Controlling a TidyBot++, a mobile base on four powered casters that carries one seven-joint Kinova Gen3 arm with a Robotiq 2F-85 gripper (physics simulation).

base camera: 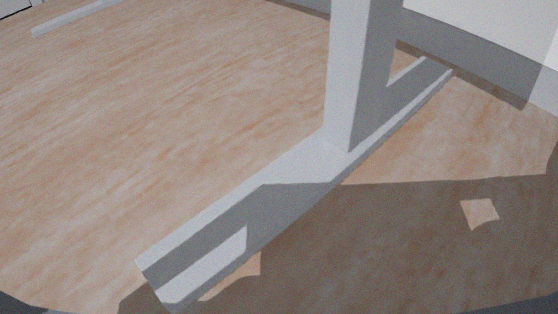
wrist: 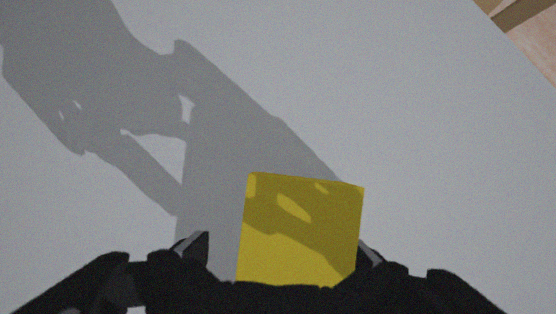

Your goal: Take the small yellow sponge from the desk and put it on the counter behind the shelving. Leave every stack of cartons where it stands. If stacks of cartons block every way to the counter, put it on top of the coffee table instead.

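Frame: origin at the arm's base, x ahead, y left, z up, level; millimetres.
Seen in the pictures: gripper, between the fingertips: (wrist: 277,250).
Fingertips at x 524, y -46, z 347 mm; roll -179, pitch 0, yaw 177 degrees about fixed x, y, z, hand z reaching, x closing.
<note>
Offsets run from my fingertips to a thing's top centre. "spot": to the spot under its first point. Level surfaces: height alone.
The small yellow sponge {9 mm back, 5 mm left, 22 mm up} (wrist: 300,220) sits on the light grey desk top {23 mm down} (wrist: 425,125) in the wrist view, at the lower middle. My gripper (wrist: 277,250) is open, with its fingertips on either side of the sponge. The sponge is off-centre, close to the right finger, with a gap to the left finger. I cannot tell whether the right finger touches it. The gripper's body hides the sponge's near end. The arm's shadow falls across the desk and part of the sponge. The counter, shelving, cartons and coffee table cannot be made out in these views.
In the base camera view, a pale post (base camera: 345,75) rises from a long floor foot (base camera: 300,160) across the middle. Another pale bar (base camera: 75,20) lies at the upper left. A wall (base camera: 490,30) stands at the upper right. Past the desk edge, a brown wooden piece {spot: 616 mm back, 417 mm right, 416 mm down} (wrist: 522,16) shows.
</note>
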